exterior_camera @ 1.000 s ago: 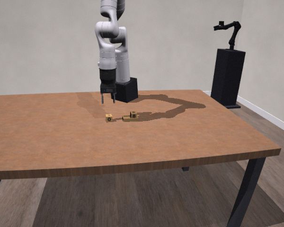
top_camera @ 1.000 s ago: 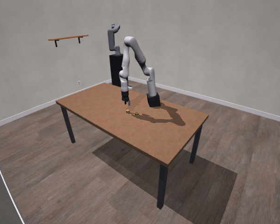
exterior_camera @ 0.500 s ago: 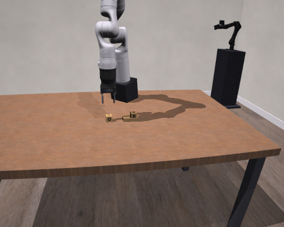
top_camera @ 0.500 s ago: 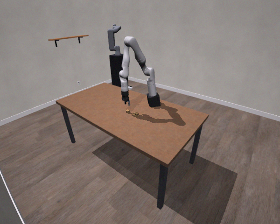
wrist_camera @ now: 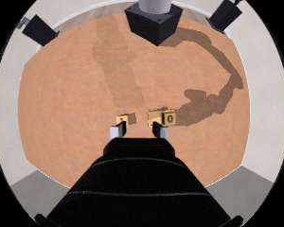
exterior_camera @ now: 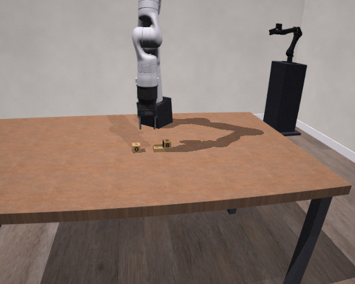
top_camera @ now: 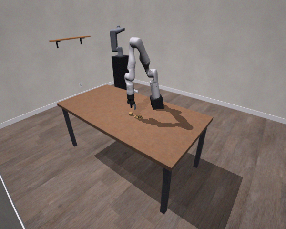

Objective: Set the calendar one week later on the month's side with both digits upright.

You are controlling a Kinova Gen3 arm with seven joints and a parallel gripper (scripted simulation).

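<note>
My gripper is now 110 mm above the wooden tray and 60 mm to the right of it.
</note>
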